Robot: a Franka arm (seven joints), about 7 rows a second.
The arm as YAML. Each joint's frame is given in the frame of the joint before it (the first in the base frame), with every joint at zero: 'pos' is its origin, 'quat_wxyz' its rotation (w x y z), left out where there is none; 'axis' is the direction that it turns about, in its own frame. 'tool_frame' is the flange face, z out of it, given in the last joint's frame.
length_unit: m
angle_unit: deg
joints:
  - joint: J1
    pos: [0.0, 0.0, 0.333]
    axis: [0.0, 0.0, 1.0]
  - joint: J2
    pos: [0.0, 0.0, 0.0]
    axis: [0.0, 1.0, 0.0]
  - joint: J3
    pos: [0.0, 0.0, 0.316]
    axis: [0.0, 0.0, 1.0]
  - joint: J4
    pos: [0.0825, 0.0, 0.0]
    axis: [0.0, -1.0, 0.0]
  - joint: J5
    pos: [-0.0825, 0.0, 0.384]
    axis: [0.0, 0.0, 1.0]
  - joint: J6
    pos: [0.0, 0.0, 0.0]
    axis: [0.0, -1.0, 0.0]
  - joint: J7
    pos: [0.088, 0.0, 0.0]
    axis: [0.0, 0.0, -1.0]
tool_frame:
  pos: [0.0, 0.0, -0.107]
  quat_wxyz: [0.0, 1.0, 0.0, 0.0]
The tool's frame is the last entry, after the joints.
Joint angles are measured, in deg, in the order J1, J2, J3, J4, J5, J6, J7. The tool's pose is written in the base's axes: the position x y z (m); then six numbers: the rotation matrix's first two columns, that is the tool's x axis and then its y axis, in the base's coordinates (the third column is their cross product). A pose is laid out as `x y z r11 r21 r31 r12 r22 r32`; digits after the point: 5 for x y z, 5 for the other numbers.
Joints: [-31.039, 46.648, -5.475, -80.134, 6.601, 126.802, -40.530]
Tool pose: 0.59861 -0.42096 0.22097 0.99935 0.03106 0.01821 0.03133 -0.99940 -0.01480
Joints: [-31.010, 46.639, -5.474, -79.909, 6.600, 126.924, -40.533]
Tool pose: 0.59995 -0.42130 0.22302 0.99922 0.03194 0.02311 0.03220 -0.99942 -0.01100
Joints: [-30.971, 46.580, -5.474, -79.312, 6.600, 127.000, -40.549]
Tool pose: 0.60289 -0.42235 0.22856 0.99887 0.03379 0.03332 0.03392 -0.99942 -0.00336
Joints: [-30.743, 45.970, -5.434, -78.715, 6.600, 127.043, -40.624]
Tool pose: 0.60815 -0.42145 0.24115 0.99785 0.04073 0.05140 0.04033 -0.99915 0.00878
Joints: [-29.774, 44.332, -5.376, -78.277, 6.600, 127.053, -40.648]
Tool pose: 0.61919 -0.41259 0.26580 0.99481 0.06043 0.08187 0.05827 -0.99789 0.02850
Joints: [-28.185, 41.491, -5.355, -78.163, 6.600, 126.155, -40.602]
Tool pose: 0.63184 -0.39549 0.30203 0.98954 0.08960 0.11303 0.08484 -0.99532 0.04631
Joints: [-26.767, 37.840, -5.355, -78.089, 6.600, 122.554, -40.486]
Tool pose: 0.63740 -0.37653 0.34362 0.98624 0.11410 0.11960 0.10991 -0.99309 0.04105
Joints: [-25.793, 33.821, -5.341, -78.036, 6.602, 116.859, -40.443]
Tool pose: 0.63406 -0.35895 0.38570 0.98573 0.13275 0.10352 0.13183 -0.99115 0.01573
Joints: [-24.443, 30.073, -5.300, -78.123, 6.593, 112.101, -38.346]
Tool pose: 0.63120 -0.33684 0.42412 0.98792 0.12345 0.09363 0.12458 -0.99219 -0.00631
